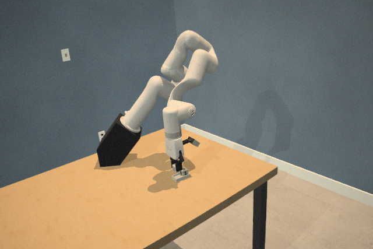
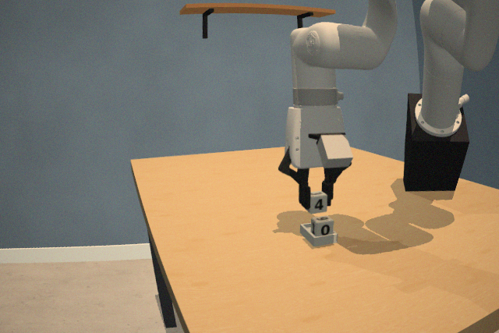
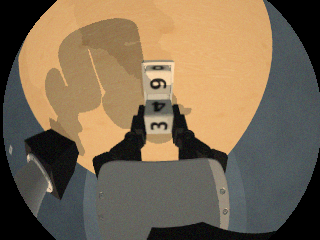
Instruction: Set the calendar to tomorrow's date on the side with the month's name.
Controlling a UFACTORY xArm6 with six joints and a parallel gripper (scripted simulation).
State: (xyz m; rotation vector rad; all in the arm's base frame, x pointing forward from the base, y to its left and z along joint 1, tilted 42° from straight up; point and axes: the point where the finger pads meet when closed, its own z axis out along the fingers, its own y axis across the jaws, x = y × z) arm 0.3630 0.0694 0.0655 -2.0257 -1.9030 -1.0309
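My gripper is now 5 cm above the digit cube and 4 cm to the right of it. The rest, counted from my hand: grey tray: 7 cm below, 2 cm to the left.
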